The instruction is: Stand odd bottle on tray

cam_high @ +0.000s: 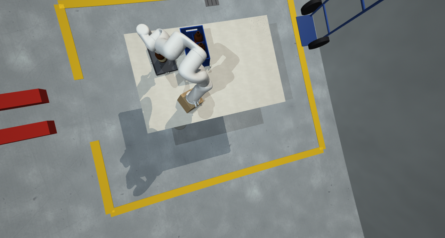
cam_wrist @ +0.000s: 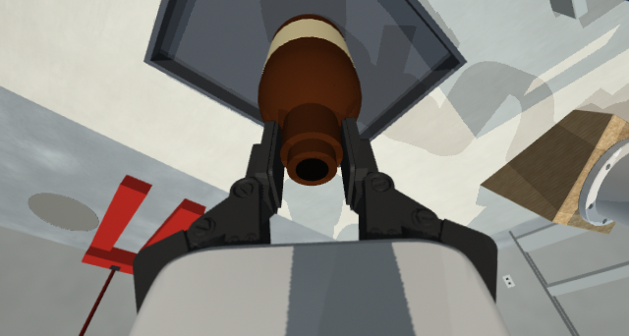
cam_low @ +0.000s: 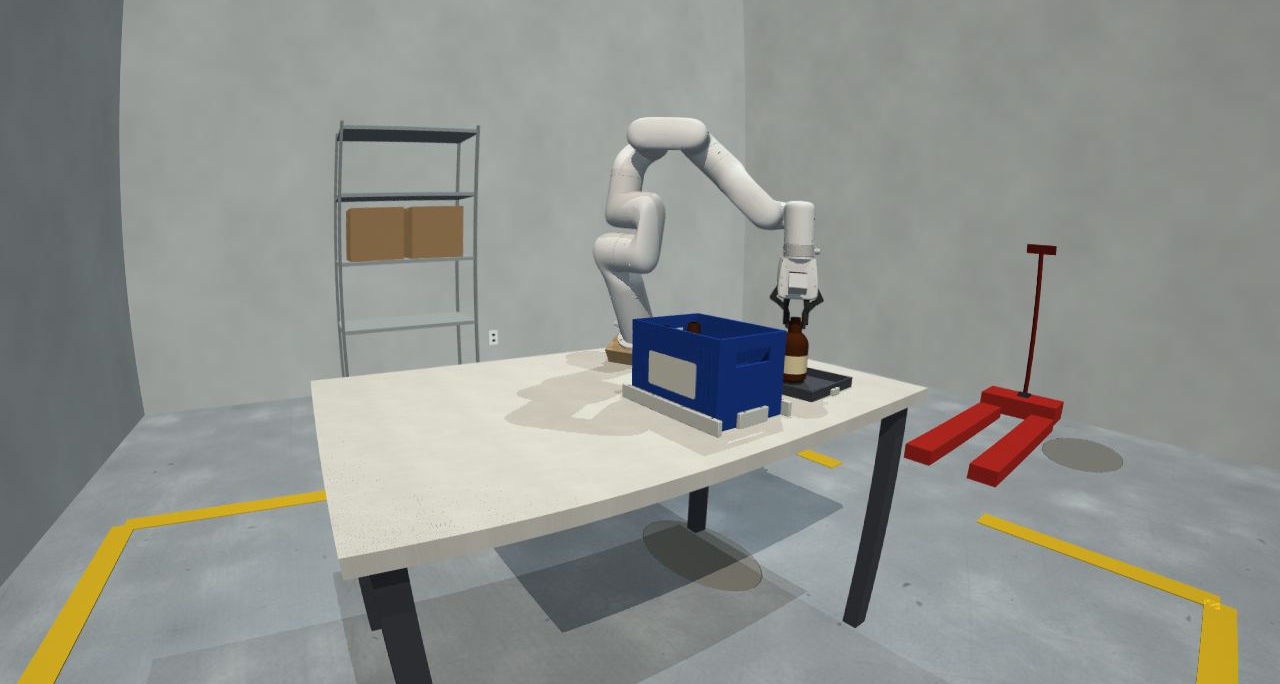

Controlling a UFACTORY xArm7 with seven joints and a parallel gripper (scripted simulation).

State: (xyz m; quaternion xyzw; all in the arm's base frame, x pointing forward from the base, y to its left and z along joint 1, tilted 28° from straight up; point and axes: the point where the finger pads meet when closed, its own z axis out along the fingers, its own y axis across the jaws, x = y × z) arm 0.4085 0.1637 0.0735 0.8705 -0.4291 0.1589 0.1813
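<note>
Now: the dark grey tray 15 cm below my hand. From my hand the other things lie so: blue crate 30 cm to the right, 8 cm below, 4 cm behind.
</note>
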